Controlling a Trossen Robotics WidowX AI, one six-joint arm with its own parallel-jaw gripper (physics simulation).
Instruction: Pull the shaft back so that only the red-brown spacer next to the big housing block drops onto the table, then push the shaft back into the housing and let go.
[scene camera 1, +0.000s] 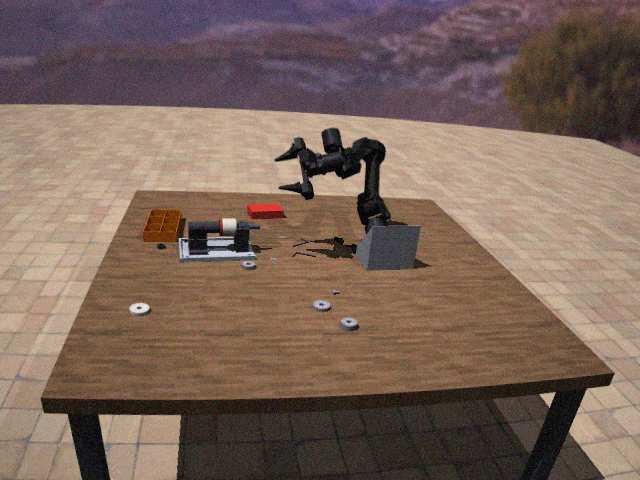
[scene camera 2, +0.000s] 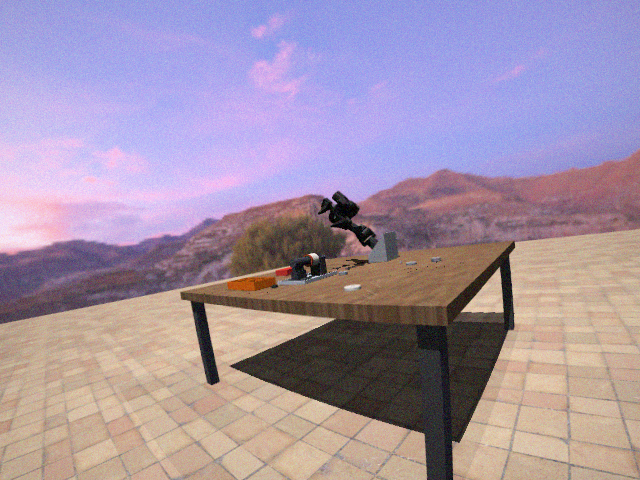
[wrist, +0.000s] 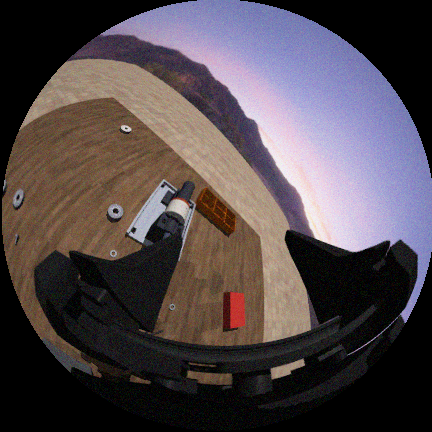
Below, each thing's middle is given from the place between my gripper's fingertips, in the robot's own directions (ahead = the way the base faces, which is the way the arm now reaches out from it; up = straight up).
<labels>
The red block (wrist: 233, 302) lies 40 mm behind my hand, 310 mm to the right of it and 240 mm below it. Also, from my hand: orange compartment tray (scene camera 1: 162, 225) (340 mm ahead, 190 mm to the right, 230 mm below).
</labels>
